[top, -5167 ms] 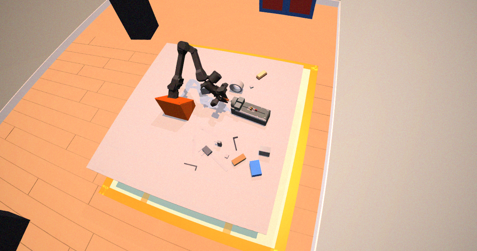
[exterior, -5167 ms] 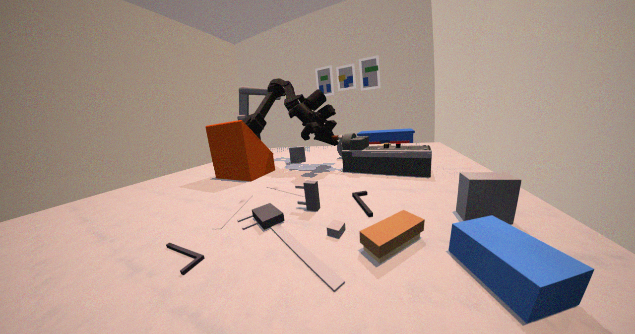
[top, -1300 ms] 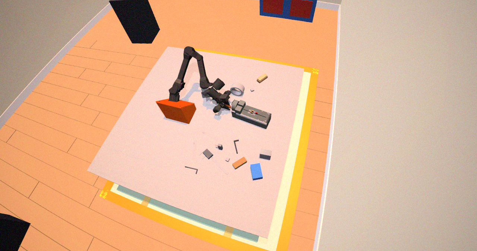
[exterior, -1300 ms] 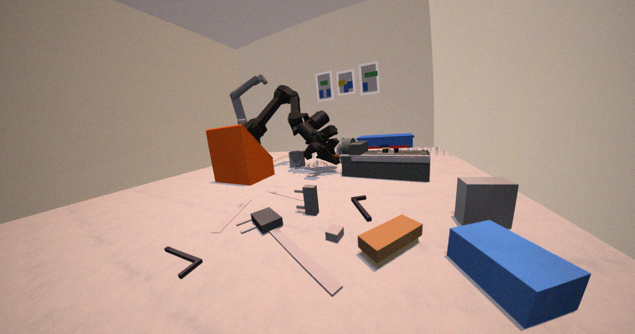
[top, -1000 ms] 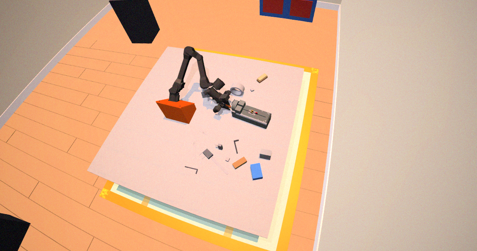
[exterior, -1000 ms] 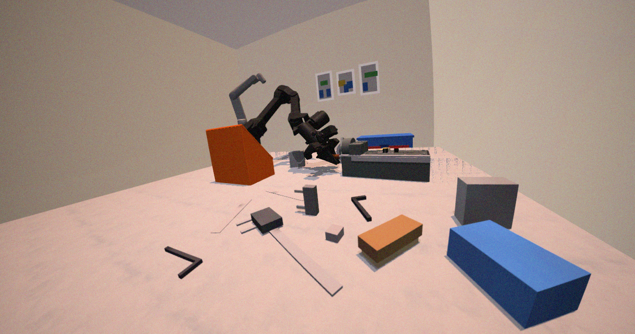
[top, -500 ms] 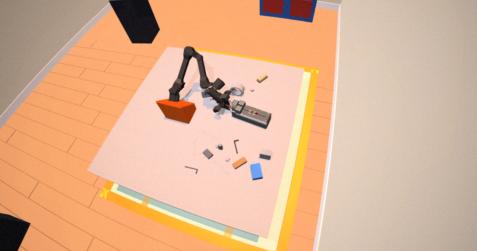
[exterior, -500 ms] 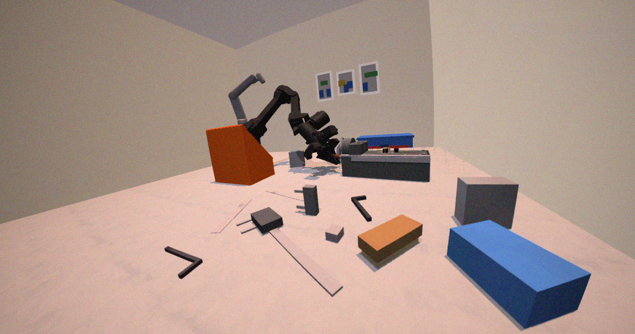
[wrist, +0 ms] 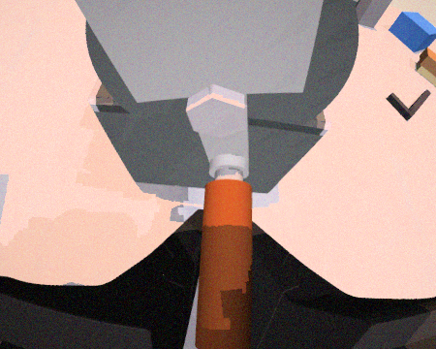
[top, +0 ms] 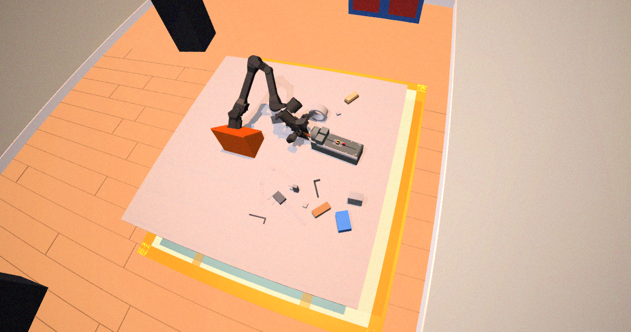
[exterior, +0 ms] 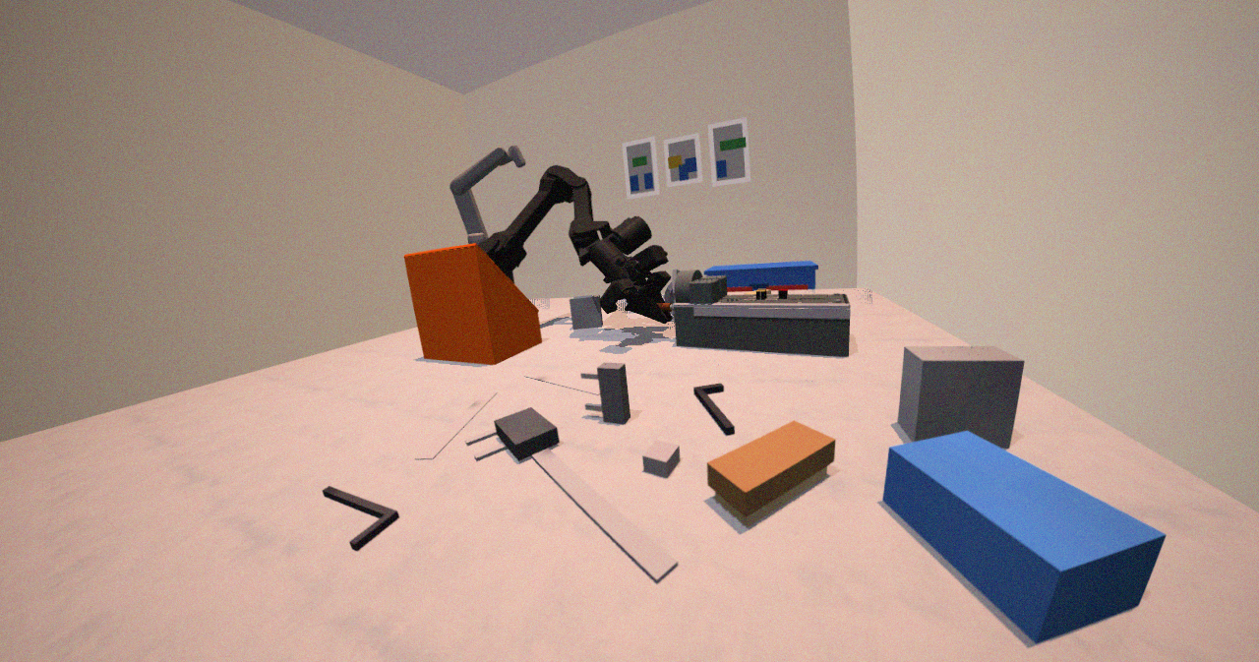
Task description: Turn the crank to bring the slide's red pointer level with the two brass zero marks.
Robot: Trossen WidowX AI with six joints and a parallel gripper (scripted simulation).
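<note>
My gripper tip is 20 mm past the crank handle, 10 mm to the right of it and 30 mm below it. Also, from my gripper tip: red pointer (190 mm ahead, 50 mm to the right, 50 mm above); blue block (240 mm ahead, 430 mm to the right, 10 mm below).
</note>
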